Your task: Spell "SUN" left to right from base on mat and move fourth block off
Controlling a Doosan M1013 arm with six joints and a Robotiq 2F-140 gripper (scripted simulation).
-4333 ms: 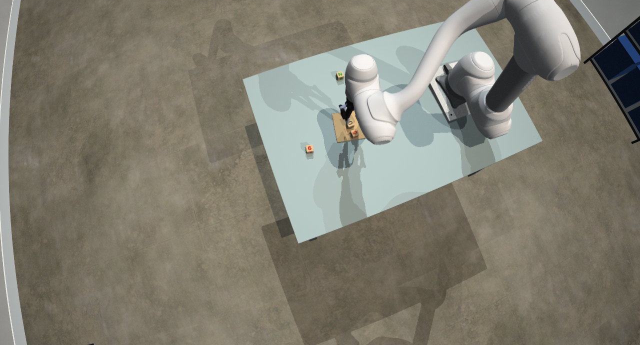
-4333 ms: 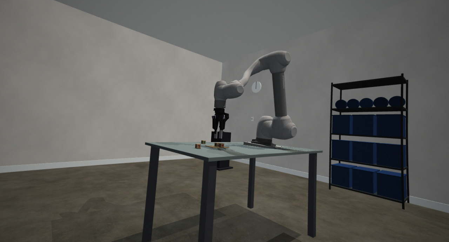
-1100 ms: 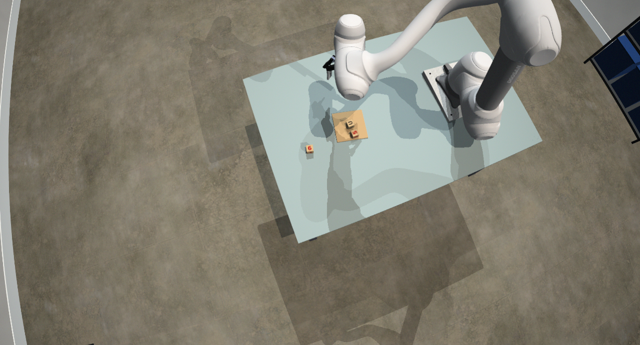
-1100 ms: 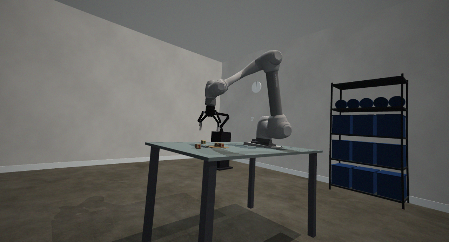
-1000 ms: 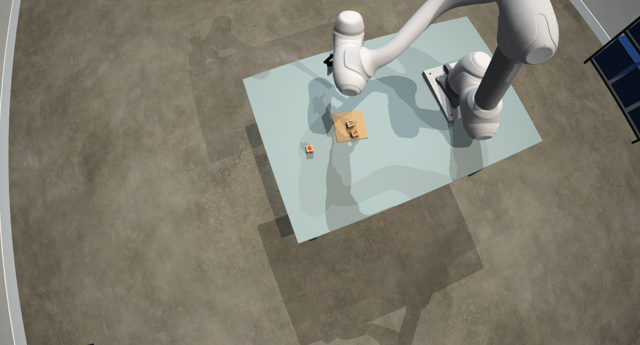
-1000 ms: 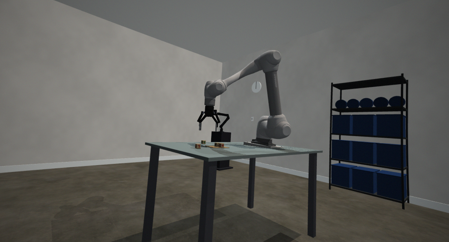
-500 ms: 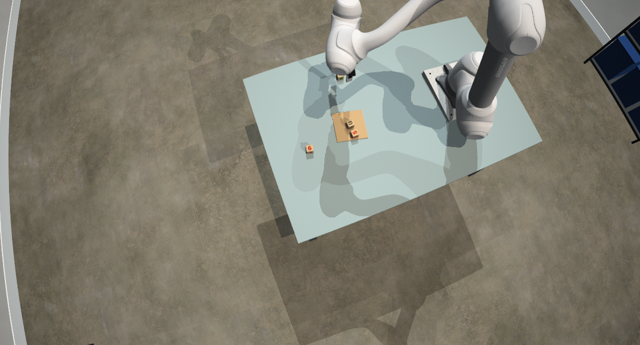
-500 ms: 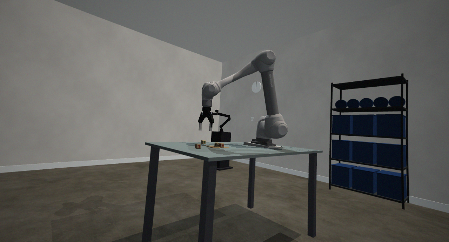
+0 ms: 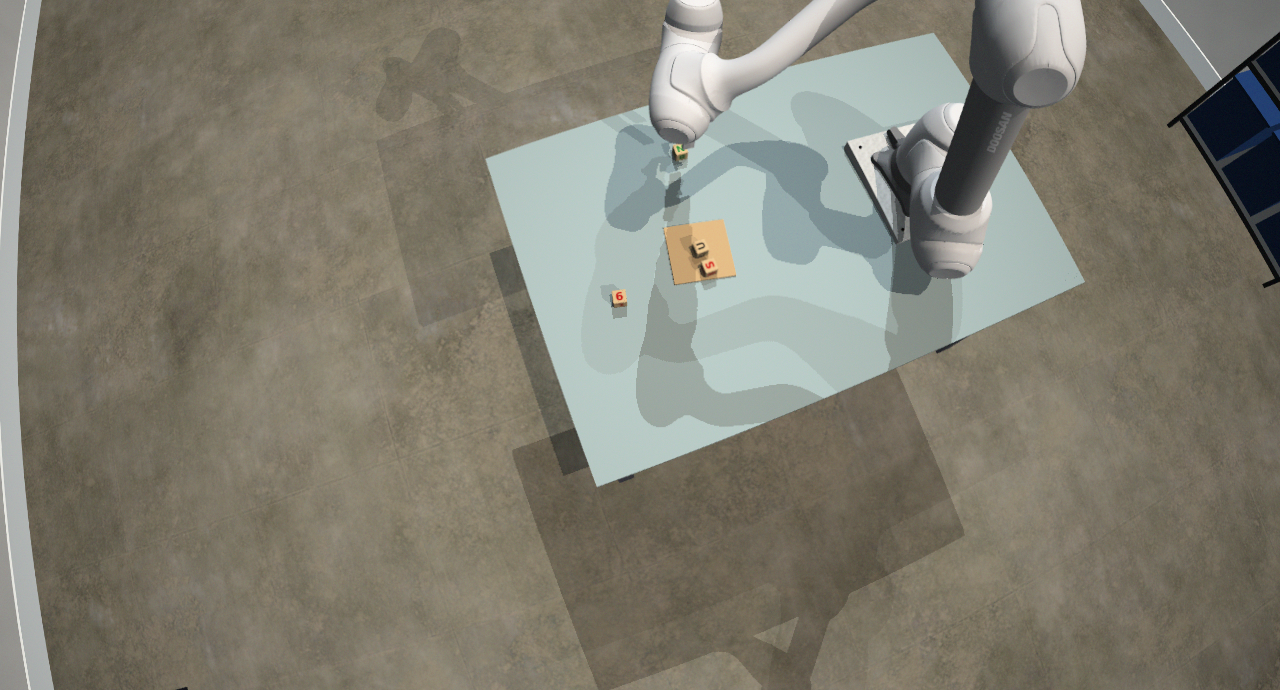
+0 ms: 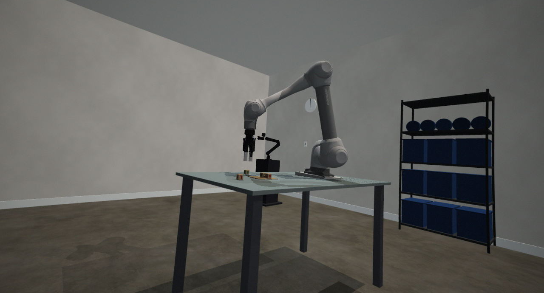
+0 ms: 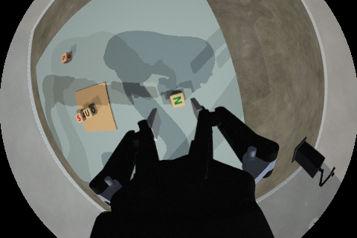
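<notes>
My hand is 10 mm to the left of the N block and 110 mm above it. Also, from my hand: S block 80 mm ahead, 290 mm to the left, 110 mm below; mat 80 mm ahead, 240 mm to the left, 120 mm below; 6 block 290 mm ahead, 270 mm to the left, 110 mm below.
</notes>
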